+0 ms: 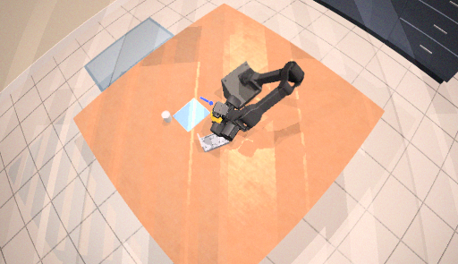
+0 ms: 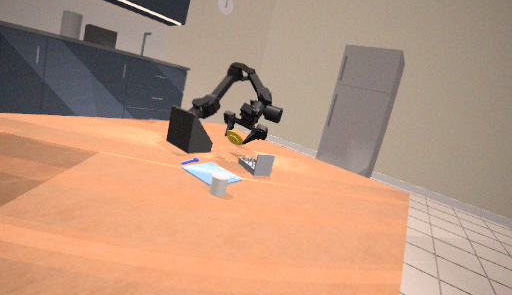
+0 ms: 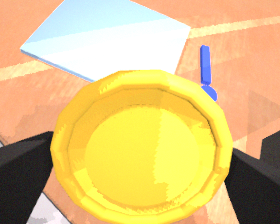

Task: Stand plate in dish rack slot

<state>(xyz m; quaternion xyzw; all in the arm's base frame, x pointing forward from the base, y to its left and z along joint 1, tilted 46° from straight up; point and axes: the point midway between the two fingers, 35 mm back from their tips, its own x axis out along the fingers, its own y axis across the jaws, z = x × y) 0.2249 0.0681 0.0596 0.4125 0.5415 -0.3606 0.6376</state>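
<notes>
Now: gripper tip 70 mm short of the grey dish rack, 70 mm above it and 60 mm to the right of it. The rest, counted from my gripper tip: light blue mat 130 mm to the right, 90 mm below, 80 mm ahead; then yellow plate right at my gripper tip; then blue utensil 140 mm to the right, 90 mm below, 30 mm behind.
</notes>
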